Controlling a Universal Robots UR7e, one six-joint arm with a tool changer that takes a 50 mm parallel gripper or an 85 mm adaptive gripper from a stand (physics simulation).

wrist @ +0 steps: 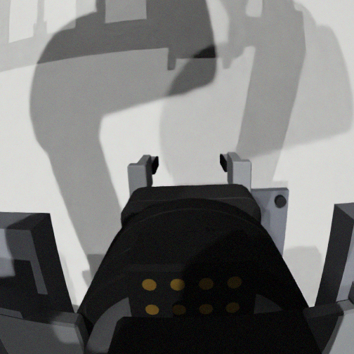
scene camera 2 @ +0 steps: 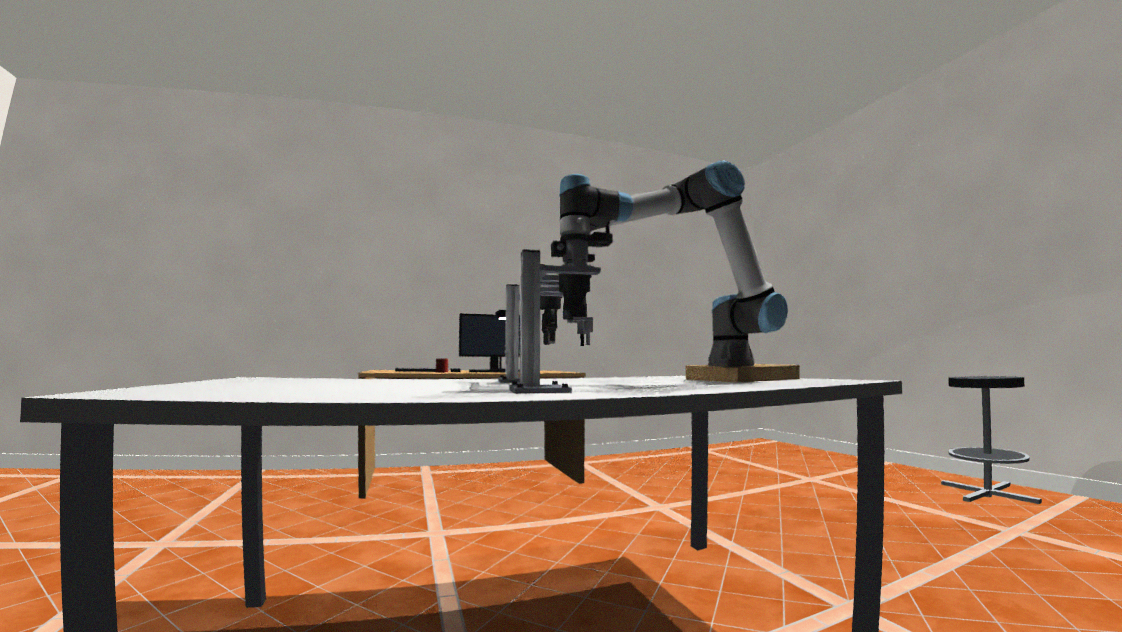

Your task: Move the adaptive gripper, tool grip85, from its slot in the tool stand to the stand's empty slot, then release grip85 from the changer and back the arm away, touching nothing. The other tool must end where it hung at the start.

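Observation:
The grey tool stand rises from the table. The arm's changer is down at the top of the black-bodied parallel tool with light grey jaws, which sits between the fork arms of the near slot. This gripper has its fingers apart with nothing between them. Whether the changer is locked to it cannot be told. The adaptive gripper grip85, dark and slim, hangs farther back in the stand, apart from the arm; it does not show in the wrist view. The empty slot cannot be made out.
The stand's tall uprights are close beside the wrist in scene camera 2. The arm's base stands on a wooden block on the white table. A desk with a monitor and a red cup is behind; a stool stands at right.

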